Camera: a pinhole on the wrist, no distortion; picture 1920 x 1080 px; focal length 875.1 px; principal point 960.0 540.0 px. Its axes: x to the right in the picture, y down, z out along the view. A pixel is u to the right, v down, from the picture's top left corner.
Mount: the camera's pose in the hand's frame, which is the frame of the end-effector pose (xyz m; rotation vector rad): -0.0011 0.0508 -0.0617 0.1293 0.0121 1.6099
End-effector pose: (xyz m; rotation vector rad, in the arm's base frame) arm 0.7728 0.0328 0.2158 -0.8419 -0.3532 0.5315
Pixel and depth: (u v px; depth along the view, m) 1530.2 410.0 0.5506
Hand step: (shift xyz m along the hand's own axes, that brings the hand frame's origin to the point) 0.1168 0.3722 0.5052
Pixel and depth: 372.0 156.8 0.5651
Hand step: 0.3108 -0.3574 0.4491
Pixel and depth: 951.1 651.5 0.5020
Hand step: -0.0190 0.0066 0.4421
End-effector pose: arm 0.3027 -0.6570 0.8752 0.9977 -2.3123 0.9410
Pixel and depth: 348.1 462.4 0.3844
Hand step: 0.0778 -0.2433 0.2967
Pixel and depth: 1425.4 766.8 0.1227
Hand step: -0.0241 0.1056 0.0679
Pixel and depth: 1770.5 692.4 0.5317
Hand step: -0.0635 0.4990 0.5119
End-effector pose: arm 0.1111 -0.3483 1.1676 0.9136 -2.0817 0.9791
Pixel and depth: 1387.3 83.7 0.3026
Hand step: 0.1778 0.1832 0.2362
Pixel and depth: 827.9 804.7 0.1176
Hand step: -0.0252 0.0230 0.0569
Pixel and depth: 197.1 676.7 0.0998
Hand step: -0.0043 -0.0438 0.0322
